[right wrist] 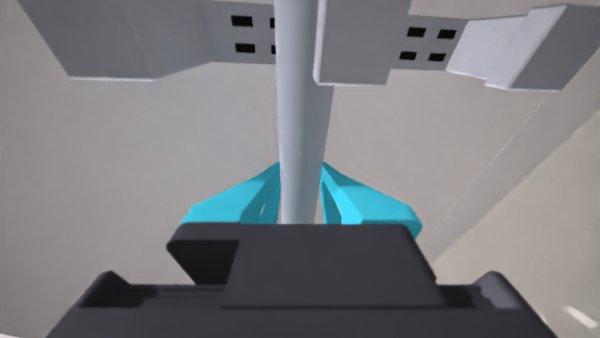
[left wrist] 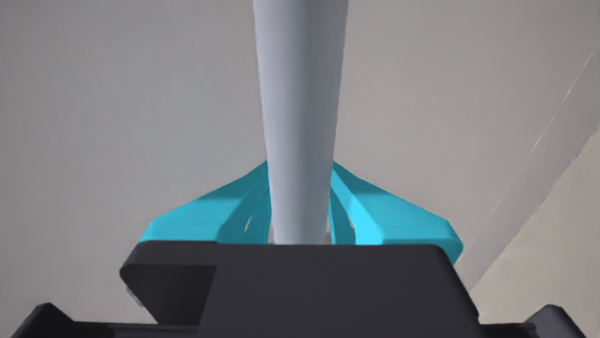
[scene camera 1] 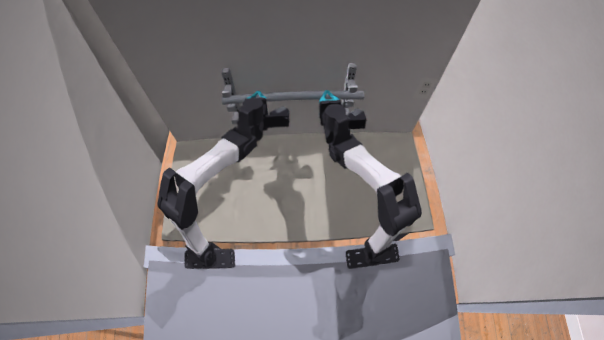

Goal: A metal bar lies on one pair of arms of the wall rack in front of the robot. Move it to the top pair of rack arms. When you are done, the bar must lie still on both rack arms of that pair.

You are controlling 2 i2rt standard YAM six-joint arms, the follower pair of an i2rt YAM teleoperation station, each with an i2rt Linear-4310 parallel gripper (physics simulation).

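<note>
The grey metal bar (scene camera 1: 295, 95) (left wrist: 302, 100) (right wrist: 302, 115) lies roughly level across the wall rack (scene camera 1: 352, 72) (right wrist: 220, 40). In the right wrist view it passes behind the raised front of the middle rack arm (right wrist: 360, 45). The top rack arm (right wrist: 125, 40) beside it is bare. My left gripper (scene camera 1: 258, 95) (left wrist: 299, 169) is shut on the bar, just inward of the left rack upright (scene camera 1: 227, 77). My right gripper (scene camera 1: 328, 96) (right wrist: 300, 169) is shut on the bar, just inward of the right upright. Contact at the left rack arm is too small to tell.
A lower rack arm (right wrist: 540, 50) juts out below the bar. The grey back wall (scene camera 1: 290, 45) stands close behind the bar, with side panels (scene camera 1: 520, 150) (scene camera 1: 40, 150) at both sides. A mat (scene camera 1: 350, 210) lies on the floor under the arms.
</note>
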